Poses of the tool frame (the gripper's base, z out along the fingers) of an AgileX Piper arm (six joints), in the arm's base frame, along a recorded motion.
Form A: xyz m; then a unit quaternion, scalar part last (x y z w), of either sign.
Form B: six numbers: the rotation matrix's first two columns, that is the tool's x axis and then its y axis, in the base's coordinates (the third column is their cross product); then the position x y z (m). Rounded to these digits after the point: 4 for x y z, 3 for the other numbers.
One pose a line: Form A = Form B
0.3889 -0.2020 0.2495 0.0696 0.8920 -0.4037 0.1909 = -0.917 -0.030 -0.397 0.278 0.664 -0.694 0.3889 -0.2020 0.2495
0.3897 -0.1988 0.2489 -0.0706 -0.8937 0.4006 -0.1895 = -0.918 -0.026 -0.395 0.278 0.669 -0.689 0.3897 -0.1988 0.2489
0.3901 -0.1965 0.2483 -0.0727 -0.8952 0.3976 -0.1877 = -0.919 -0.019 -0.394 0.279 0.673 -0.685 0.3901 -0.1965 0.2483
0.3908 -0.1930 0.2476 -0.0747 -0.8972 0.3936 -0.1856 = -0.920 -0.012 -0.392 0.280 0.679 -0.679 0.3908 -0.1930 0.2476
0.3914 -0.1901 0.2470 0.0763 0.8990 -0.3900 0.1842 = -0.921 -0.006 -0.391 0.281 0.684 -0.673 0.3914 -0.1901 0.2470
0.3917 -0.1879 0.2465 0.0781 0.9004 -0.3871 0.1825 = -0.921 -0.001 -0.389 0.282 0.688 -0.669 0.3917 -0.1879 0.2465
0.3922 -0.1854 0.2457 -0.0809 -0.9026 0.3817 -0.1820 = -0.921 0.007 -0.390 0.285 0.696 -0.660 0.3922 -0.1854 0.2457
